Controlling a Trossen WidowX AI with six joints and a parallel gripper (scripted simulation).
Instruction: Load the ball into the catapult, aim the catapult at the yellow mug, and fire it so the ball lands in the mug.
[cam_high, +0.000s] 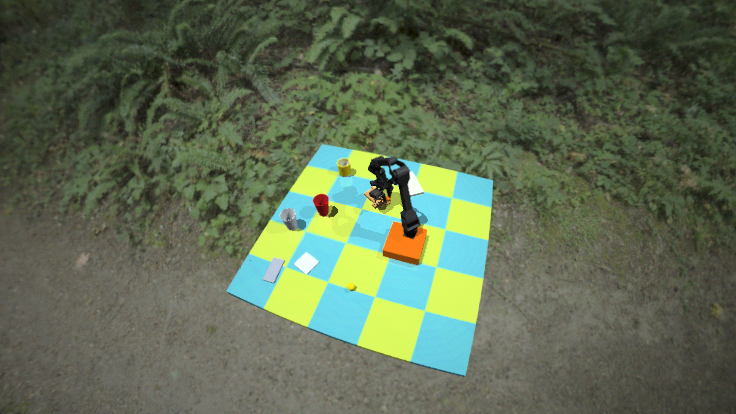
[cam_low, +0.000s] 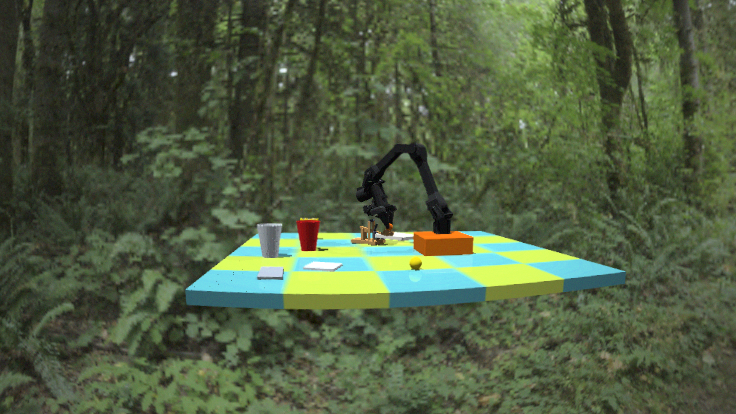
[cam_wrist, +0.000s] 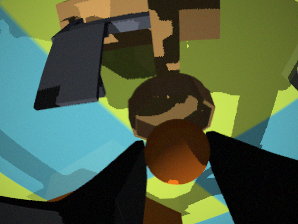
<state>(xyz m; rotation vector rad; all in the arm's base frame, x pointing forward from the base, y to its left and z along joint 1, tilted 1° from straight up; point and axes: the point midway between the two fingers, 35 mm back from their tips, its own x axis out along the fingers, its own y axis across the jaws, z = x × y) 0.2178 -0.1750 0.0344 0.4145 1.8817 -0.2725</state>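
Right now my gripper tip is 1 cm below the orange ball. From my gripper tip the other things lie so: wooden catapult 6 cm ahead, 1 cm to the right, 2 cm below; yellow mug 38 cm ahead, 17 cm to the right, 4 cm below; red mug 34 cm ahead, 19 cm to the left, 4 cm below.
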